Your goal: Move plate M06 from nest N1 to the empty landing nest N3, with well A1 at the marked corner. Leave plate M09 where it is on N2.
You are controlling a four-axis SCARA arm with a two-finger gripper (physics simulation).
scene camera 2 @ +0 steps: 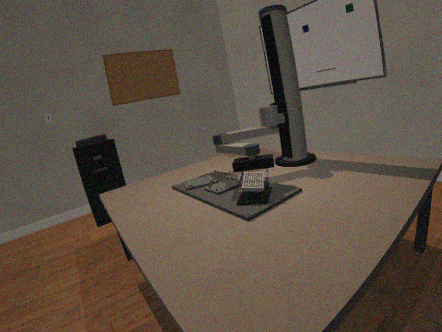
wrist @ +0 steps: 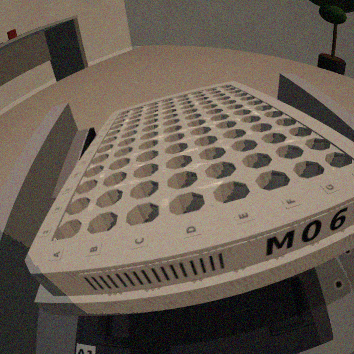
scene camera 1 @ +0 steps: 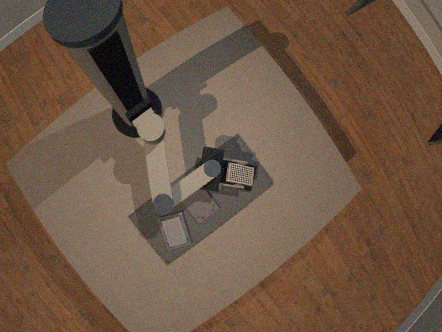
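Plate M06 (scene camera 1: 240, 174) (scene camera 2: 253, 180) (wrist: 185, 150), pale with many wells, is raised above the dark nest N1 (scene camera 2: 254, 198) (wrist: 200, 325). It looks tilted, its face tipped toward scene camera 2. Its lettered A corner is at the near left in the wrist view, above the nest's A1 label (wrist: 86, 350). My gripper (scene camera 1: 233, 174) (scene camera 2: 253, 176) (wrist: 179, 99) is shut on the plate, one finger along each side; the exact contact on the right finger is hidden. The empty nest N3 (scene camera 1: 201, 207) (scene camera 2: 220, 187) is in the middle. Plate M09 (scene camera 1: 175, 231) (scene camera 2: 200, 181) lies on N2, its label unreadable.
The nests stand on a grey board (scene camera 1: 230, 206) (scene camera 2: 250, 212) on the table (scene camera 1: 300, 200) (scene camera 2: 250, 260). The arm's column (scene camera 1: 112, 75) (scene camera 2: 290, 85) rises behind it. The lower arm link (scene camera 1: 194, 184) (scene camera 2: 232, 149) reaches over the board near N3.
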